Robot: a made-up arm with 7 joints.
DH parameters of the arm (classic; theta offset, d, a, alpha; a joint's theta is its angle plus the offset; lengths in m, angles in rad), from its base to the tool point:
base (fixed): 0.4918 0 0.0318 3.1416
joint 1: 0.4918 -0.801 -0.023 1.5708
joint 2: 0 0.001 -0.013 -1.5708
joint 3: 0 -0.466 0 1.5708
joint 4: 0 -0.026 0.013 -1.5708
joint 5: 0 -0.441 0.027 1.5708
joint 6: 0 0.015 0 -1.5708
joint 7: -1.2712 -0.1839 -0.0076 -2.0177
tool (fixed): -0.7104 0.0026 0 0
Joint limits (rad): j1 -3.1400..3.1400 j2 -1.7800..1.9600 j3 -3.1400..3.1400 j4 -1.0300..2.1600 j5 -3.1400..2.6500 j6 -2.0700..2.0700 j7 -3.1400..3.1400
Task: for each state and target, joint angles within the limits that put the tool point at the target. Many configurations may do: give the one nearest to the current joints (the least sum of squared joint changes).
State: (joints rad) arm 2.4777 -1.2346 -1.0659 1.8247 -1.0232 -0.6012 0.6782
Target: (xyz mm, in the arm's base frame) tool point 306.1 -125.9 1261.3
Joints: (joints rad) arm 2.3668 -1.2990 -0.7991 2.1196 -1.0856 -0.7024 0.6783
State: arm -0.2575 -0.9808 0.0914 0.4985 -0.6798 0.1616 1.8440
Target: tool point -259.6 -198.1 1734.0
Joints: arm -0.3906 -0.8050 0.2358 0.7714 -0.6500 0.1996 1.8407
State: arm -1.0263 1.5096 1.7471 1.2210 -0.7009 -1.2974 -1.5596
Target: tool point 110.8 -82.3 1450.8
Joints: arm -0.8694 0.8864 2.5884 1.8495 -1.0118 -1.4068 -1.5438
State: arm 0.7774 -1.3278 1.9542 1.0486 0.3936 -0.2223 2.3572
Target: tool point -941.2 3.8 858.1
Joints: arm 0.5358 -1.2803 1.8819 1.0191 0.3936 -0.2127 2.3580
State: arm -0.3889 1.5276 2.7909 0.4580 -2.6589 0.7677 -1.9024
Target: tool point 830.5 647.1 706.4
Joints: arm -0.7030 1.6957 2.7920 0.3095 -2.7081 0.8007 -1.9043
